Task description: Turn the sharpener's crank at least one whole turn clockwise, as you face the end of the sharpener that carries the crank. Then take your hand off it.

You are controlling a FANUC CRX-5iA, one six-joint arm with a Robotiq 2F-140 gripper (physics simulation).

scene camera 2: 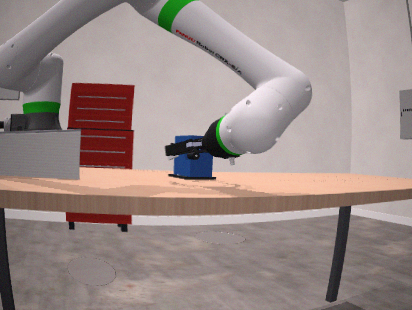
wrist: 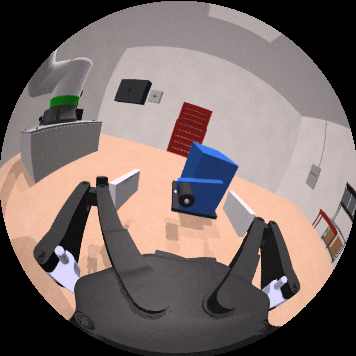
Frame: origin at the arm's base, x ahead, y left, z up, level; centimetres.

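Seen in the pictures: gripper, fingertip midpoint: point(scene camera 2: 192, 153) point(wrist: 182, 190); arm's base, origin of the base link: point(scene camera 2: 40, 134) point(wrist: 58, 122).
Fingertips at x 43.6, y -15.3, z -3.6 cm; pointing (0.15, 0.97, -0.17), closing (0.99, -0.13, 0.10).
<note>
Pixels of each thing's middle, then the offset from my fingertips to it. "*": a spot on its surface instead. Level surfaces: height alone.
- blue box, body centre: point(wrist: 201, 177) point(scene camera 2: 193, 157) dx +5.8, dy +9.9, dz -1.3 cm
- thin dark base, surface spot: point(wrist: 202, 215) point(scene camera 2: 206, 178) * dx +7.3, dy +4.3, dz -7.3 cm
- blue bar, body centre: point(wrist: 201, 192) point(scene camera 2: 200, 153) dx +3.1, dy +0.9, dz -0.1 cm
- black knob, body centre: point(wrist: 185, 193) dx +0.6, dy +0.3, dz -0.7 cm
- wooden table, its level: dz -7.7 cm
The sharpener is a blue box point(scene camera 2: 186, 167) point(wrist: 210, 167) on a thin dark base point(scene camera 2: 207, 177) point(wrist: 202, 215), upright on the table. In the wrist view its crank shows as a blue bar point(wrist: 207, 181) across the near face, with a black knob point(wrist: 186, 196) at the left end, pointing toward the camera. My gripper point(scene camera 2: 175, 149) point(wrist: 182, 190) is open and holds nothing. In the wrist view the knob appears between the two pale finger pads, nearer the left one in depth-uncertain view; contact cannot be told. In scene camera 2 the fingers cover part of the sharpener's upper half.
The wooden table point(scene camera 2: 300, 185) point(wrist: 150, 160) carries the grey robot pedestal point(scene camera 2: 40, 155) point(wrist: 65, 150) at the left. A red tool cabinet point(scene camera 2: 101, 107) point(wrist: 191, 127) stands on the floor behind the table. The arm reaches in from above, its wrist right of the sharpener in scene camera 2.
</note>
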